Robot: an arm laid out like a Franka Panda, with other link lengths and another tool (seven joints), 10 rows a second.
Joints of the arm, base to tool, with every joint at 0 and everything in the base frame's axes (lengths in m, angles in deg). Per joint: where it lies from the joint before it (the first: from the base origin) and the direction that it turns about. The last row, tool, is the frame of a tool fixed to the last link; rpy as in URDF.
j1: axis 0 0 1 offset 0 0 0.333
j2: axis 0 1 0 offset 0 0 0
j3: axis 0 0 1 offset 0 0 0.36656
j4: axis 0 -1 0 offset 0.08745 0 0
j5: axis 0 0 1 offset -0.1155 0 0.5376
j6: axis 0 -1 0 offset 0 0 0
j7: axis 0 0 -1 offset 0.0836 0 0
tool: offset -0.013 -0.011 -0.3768 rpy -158.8 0 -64.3
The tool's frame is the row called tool.
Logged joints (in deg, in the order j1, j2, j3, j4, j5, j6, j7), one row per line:
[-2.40 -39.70 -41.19 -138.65 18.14 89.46 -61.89]
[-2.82 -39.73 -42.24 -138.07 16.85 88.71 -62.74]
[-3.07 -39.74 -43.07 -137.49 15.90 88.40 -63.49]
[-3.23 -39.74 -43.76 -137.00 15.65 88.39 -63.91]
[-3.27 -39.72 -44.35 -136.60 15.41 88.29 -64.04]
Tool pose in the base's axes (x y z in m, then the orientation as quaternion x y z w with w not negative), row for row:
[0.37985 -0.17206 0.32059 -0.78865 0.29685 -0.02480 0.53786]
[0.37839 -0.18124 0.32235 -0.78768 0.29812 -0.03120 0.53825]
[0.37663 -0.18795 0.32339 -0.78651 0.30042 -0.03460 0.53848]
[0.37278 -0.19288 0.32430 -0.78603 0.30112 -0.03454 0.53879]
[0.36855 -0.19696 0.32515 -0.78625 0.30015 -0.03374 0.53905]
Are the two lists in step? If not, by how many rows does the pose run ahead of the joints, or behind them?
The pose runs 2 rows ahead of the joints: the pose in row i belongs to the joints in row i + 2.
